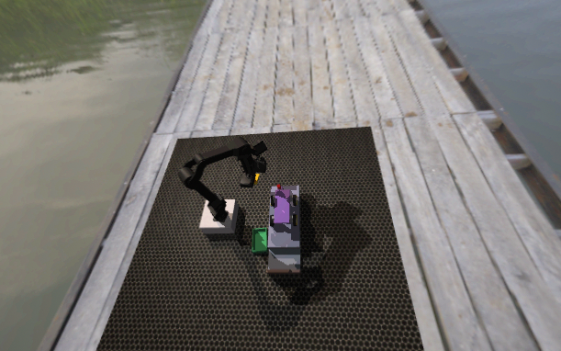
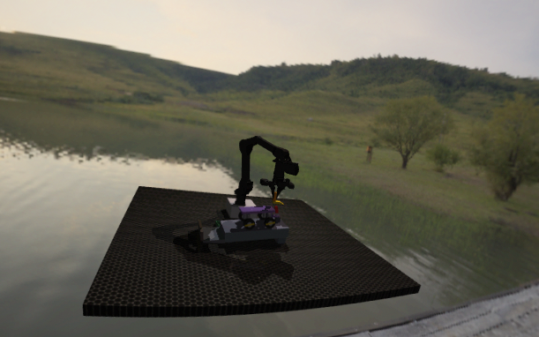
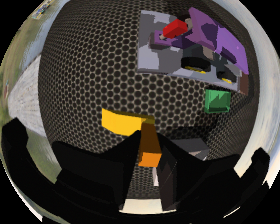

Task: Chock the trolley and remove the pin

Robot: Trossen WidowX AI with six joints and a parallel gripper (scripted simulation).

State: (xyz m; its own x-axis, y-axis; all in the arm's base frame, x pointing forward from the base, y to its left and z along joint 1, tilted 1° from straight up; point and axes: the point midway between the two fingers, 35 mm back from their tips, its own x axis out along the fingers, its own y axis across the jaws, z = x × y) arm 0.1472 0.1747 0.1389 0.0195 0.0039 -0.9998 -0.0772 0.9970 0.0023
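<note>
Right now the red-headed stop pin is 130 mm ahead of my gripper tip and 40 mm below it. Also, from my gripper tip: purple trolley 170 mm ahead, 110 mm to the right, 60 mm below; yellow chock 20 mm to the left, 10 mm below; grey ramp 170 mm ahead, 130 mm below, 110 mm to the right.
</note>
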